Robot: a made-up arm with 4 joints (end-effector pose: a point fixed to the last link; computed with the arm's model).
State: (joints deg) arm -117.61 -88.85 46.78 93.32
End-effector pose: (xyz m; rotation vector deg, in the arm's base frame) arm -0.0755 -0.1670 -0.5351 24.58 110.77 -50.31
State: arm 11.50 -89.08 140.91 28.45
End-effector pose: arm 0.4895 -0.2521 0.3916 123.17 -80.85 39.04
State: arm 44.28 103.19 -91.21 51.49
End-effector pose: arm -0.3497 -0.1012 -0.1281 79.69 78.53 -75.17
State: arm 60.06 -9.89 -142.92 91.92
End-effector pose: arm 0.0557 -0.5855 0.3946 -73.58 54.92 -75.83
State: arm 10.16 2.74 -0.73 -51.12
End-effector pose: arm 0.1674 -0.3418 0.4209 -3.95 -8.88 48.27
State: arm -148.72 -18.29 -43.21 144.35
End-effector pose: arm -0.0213 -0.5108 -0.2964 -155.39 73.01 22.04
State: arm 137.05 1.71 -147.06 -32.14
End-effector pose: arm -0.0283 -0.3760 0.1356 3.84 9.46 33.41
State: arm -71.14 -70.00 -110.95 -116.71
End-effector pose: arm 0.2820 -0.0321 -0.1500 -83.62 -83.79 -37.99
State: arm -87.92 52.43 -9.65 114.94
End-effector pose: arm 0.2756 -0.3705 0.4444 -127.07 22.60 -120.66
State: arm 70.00 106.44 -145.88 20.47
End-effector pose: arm -0.1034 0.0722 -0.1779 94.49 68.70 21.93
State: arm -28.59 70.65 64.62 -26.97
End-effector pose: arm 0.0000 -0.1831 0.5166 -56.47 -17.81 -24.81
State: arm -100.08 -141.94 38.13 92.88
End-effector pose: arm 0.1626 0.2834 -0.3783 69.40 107.68 4.24
